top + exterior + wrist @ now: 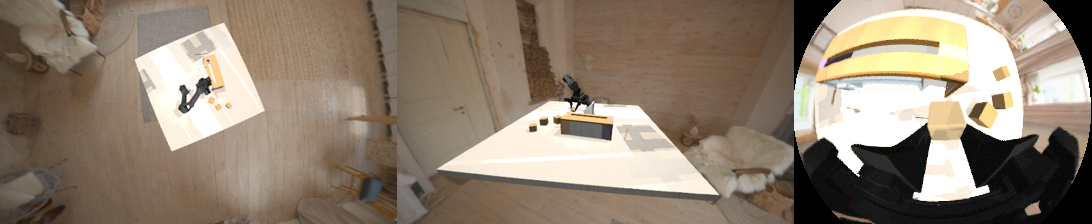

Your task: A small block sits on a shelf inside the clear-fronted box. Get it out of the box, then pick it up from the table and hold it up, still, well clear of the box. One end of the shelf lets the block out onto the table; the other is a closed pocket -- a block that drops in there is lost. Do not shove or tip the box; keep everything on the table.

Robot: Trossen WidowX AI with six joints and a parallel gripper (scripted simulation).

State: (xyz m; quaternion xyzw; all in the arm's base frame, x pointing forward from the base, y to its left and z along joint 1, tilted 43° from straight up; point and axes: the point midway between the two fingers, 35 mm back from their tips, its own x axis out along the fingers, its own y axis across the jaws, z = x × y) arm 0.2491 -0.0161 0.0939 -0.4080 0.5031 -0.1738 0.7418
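Now: the tan block 10 mm above my gripper tip. Also, from my gripper tip: orange-topped box: 170 mm to the left, 80 mm ahead, 60 mm below; then thin wooden stick: 470 mm to the left, 120 mm below, 60 mm ahead.
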